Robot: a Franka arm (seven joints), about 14 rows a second.
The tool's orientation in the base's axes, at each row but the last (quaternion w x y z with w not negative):
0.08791, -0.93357, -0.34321, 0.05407
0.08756, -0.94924, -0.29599, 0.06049
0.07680, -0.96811, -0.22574, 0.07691
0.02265, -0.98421, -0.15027, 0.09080
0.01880, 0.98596, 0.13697, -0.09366
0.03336, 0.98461, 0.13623, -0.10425
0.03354, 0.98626, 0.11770, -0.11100
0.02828, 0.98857, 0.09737, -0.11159
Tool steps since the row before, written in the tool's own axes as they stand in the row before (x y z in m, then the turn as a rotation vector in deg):
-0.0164, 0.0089, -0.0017, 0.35, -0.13, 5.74
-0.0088, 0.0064, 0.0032, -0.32, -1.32, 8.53
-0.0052, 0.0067, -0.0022, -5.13, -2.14, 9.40
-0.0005, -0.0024, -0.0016, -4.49, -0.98, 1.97
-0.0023, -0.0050, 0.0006, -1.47, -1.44, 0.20
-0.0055, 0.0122, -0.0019, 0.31, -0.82, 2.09
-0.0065, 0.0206, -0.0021, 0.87, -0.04, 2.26
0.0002, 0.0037, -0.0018, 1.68, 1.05, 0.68
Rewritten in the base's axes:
-0.0065, -0.0175, 0.0005, -0.74, 1.05, -5.61
-0.0042, -0.0098, -0.0039, -2.41, 2.00, -8.05
-0.0014, -0.0085, 0.0015, -7.18, 0.67, -8.20
-0.0009, 0.0021, 0.0018, -4.86, -0.38, -1.09
-0.0036, 0.0042, -0.0002, -1.82, 0.98, 0.07
-0.0014, -0.0130, 0.0035, -0.34, 0.67, -2.14
-0.0008, -0.0212, 0.0043, 0.34, 0.03, -2.40
0.0013, -0.0034, 0.0018, 1.67, -0.77, -1.01

